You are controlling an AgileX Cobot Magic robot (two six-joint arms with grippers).
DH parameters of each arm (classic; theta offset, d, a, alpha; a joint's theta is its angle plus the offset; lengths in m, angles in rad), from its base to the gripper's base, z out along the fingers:
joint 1: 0 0.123 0 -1.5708
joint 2: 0.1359 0 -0.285 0
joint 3: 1.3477 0 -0.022 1.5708
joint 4: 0 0.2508 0 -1.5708
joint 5: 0 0 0.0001 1.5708
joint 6: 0 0.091 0 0
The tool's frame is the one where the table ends.
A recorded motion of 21 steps. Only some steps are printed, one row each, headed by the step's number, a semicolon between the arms.
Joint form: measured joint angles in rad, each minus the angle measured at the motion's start. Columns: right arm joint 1, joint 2, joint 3, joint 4, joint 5, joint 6; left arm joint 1, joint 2, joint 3, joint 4, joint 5, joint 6.
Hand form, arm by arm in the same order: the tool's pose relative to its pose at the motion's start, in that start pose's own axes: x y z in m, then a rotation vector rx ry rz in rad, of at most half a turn. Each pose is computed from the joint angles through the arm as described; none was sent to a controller.
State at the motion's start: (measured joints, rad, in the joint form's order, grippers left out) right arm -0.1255 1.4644 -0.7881 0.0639 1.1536 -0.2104; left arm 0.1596 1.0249 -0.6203 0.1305 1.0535 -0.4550
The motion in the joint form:
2: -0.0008 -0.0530 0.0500 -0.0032 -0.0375 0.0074; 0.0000 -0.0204 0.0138 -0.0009 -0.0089 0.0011
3: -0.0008 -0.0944 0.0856 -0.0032 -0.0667 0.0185; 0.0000 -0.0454 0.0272 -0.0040 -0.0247 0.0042
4: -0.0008 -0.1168 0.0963 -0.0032 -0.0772 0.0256; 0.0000 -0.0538 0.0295 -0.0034 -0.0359 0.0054
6: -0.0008 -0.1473 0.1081 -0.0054 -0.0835 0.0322; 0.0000 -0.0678 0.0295 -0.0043 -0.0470 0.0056
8: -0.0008 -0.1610 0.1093 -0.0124 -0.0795 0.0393; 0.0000 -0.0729 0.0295 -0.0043 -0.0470 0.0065
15: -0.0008 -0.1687 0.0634 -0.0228 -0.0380 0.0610; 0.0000 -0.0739 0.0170 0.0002 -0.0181 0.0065
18: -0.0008 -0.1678 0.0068 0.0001 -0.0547 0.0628; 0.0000 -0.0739 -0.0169 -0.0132 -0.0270 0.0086
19: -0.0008 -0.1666 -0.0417 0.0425 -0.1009 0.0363; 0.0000 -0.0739 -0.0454 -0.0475 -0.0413 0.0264
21: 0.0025 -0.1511 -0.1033 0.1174 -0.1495 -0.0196; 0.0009 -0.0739 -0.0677 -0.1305 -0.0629 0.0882
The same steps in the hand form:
2: 0.0109 0.0014 0.0017 0.0110 -0.0391 0.0067; 0.0034 0.0013 -0.0003 0.0071 -0.0137 -0.0001
3: 0.0187 0.0027 0.0027 0.0176 -0.0735 0.0174; 0.0064 0.0023 -0.0013 0.0208 -0.0374 0.0002
4: 0.0219 0.0034 0.0013 0.0214 -0.0954 0.0238; 0.0065 0.0024 -0.0022 0.0274 -0.0534 0.0010
6: 0.0265 0.0042 -0.0011 0.0273 -0.1197 0.0284; 0.0067 0.0026 -0.0045 0.0382 -0.0759 -0.0008
8: 0.0286 0.0042 -0.0031 0.0344 -0.1269 0.0319; 0.0071 0.0029 -0.0053 0.0401 -0.0806 -0.0005
15: 0.0264 0.0037 -0.0156 0.0436 -0.1376 0.0471; 0.0071 0.0038 -0.0083 0.0290 -0.0687 0.0002
18: 0.0165 0.0046 -0.0306 0.0339 -0.2128 0.0541; 0.0008 0.0011 -0.0166 0.0561 -0.1029 -0.0078
19: 0.0056 0.0067 -0.0447 0.0139 -0.3116 0.0401; -0.0040 -0.0030 -0.0239 0.0993 -0.1299 -0.0089
21: -0.0090 0.0112 -0.0610 -0.0276 -0.4178 0.0060; -0.0070 -0.0102 -0.0304 0.1788 -0.1447 0.0110

